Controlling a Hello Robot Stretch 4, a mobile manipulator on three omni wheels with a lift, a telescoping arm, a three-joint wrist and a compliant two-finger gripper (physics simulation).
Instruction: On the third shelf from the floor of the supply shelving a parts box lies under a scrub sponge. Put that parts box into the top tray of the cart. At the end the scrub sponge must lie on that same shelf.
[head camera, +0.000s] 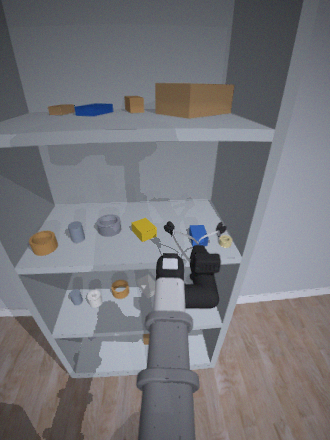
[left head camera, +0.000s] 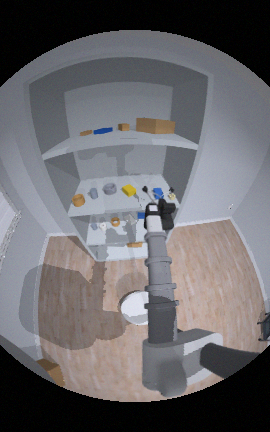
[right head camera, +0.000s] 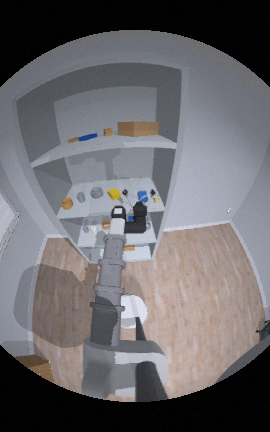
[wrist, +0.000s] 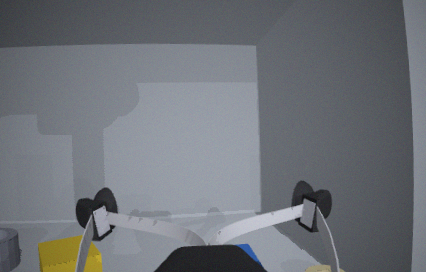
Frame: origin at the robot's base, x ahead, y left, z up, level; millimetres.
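Seen in the pictures: gripper, between the fingertips: (head camera: 194, 224) (left head camera: 157, 187) (right head camera: 138, 190) (wrist: 205, 202); robot's base, origin of its link: (left head camera: 139, 306) (right head camera: 128, 310).
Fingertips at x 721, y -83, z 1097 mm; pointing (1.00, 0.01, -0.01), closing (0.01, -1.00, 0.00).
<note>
Pixels of each thing's middle, then the offset from my fingertips to it. Level surfaces: height alone.
- third shelf, height of its surface: dz -134 mm
- yellow block, middle of its body: (wrist: 68, 263) (head camera: 144, 229) (left head camera: 128, 189) (right head camera: 113, 193) dx +116, dy +194, dz -112 mm
- blue box, middle of its body: (head camera: 198, 235) (right head camera: 142, 195) (left head camera: 157, 192) dx +87, dy -32, dz -114 mm
- cream ring, middle of its body: (head camera: 225, 241) dx +61, dy -140, dz -121 mm
- grey bowl, middle of its body: (head camera: 109, 225) (left head camera: 109, 188) (right head camera: 96, 192) dx +138, dy +348, dz -110 mm
- grey cylinder, middle of its body: (head camera: 76, 232) dx +68, dy +465, dz -99 mm
- orange bowl, middle of its body: (head camera: 43, 242) (left head camera: 78, 199) (right head camera: 66, 203) dx +5, dy +580, dz -109 mm
- large brown box, middle of its body: (head camera: 195, 98) (right head camera: 138, 127) (left head camera: 156, 124) dx +268, dy +2, dz +373 mm
On the third shelf (head camera: 115, 255) of the shelving, a yellow block (head camera: 144, 229) (left head camera: 129, 190) (right head camera: 114, 193) (wrist: 70, 252), apparently the scrub sponge, lies flat near the middle. A blue box (head camera: 198, 230) (left head camera: 158, 191) (wrist: 247, 250), apparently the parts box, lies apart from it to the right, with no sponge on it. My gripper (head camera: 195, 228) (left head camera: 158, 190) (right head camera: 139, 192) (wrist: 205, 202) is open and empty. Its spread fingers are above the shelf around the blue box in the head view. In the wrist view the gripper body hides most of the box. The cart cannot be made out.
A cream ring (head camera: 225, 241) lies right of the blue box, near the side panel (wrist: 340, 125). A grey bowl (head camera: 109, 225), grey cylinder (head camera: 76, 232) and orange bowl (head camera: 43, 243) stand left. The shelf above (head camera: 135, 134) carries a large brown box (head camera: 192, 100).
</note>
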